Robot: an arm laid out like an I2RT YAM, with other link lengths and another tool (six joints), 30 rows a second.
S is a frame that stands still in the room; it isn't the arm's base.
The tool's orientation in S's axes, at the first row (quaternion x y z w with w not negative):
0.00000 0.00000 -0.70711 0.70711
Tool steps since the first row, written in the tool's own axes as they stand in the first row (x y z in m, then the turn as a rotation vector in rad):
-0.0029 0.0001 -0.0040 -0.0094 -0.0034 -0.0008
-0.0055 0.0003 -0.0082 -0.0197 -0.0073 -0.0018
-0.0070 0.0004 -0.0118 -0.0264 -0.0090 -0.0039
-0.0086 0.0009 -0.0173 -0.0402 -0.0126 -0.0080
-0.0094 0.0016 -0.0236 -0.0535 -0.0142 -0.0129
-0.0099 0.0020 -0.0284 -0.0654 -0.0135 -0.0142
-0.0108 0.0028 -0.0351 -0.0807 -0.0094 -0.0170
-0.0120 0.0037 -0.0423 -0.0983 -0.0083 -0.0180
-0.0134 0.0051 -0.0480 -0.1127 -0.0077 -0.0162
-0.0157 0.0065 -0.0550 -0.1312 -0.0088 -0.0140
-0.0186 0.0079 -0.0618 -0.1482 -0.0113 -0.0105
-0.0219 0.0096 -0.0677 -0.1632 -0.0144 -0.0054
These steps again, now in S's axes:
0.0001 0.0029 -0.0040 -0.0034 0.0094 -0.0008
0.0003 0.0055 -0.0082 -0.0073 0.0197 -0.0018
0.0004 0.0070 -0.0118 -0.0090 0.0264 -0.0039
0.0009 0.0086 -0.0173 -0.0126 0.0402 -0.0080
0.0016 0.0094 -0.0236 -0.0142 0.0535 -0.0129
0.0020 0.0099 -0.0284 -0.0135 0.0654 -0.0142
0.0028 0.0108 -0.0351 -0.0094 0.0807 -0.0170
0.0037 0.0120 -0.0423 -0.0083 0.0983 -0.0180
0.0051 0.0134 -0.0480 -0.0077 0.1127 -0.0162
0.0065 0.0157 -0.0550 -0.0088 0.1312 -0.0140
0.0079 0.0186 -0.0618 -0.0113 0.1482 -0.0105
0.0096 0.0219 -0.0677 -0.0144 0.1632 -0.0054

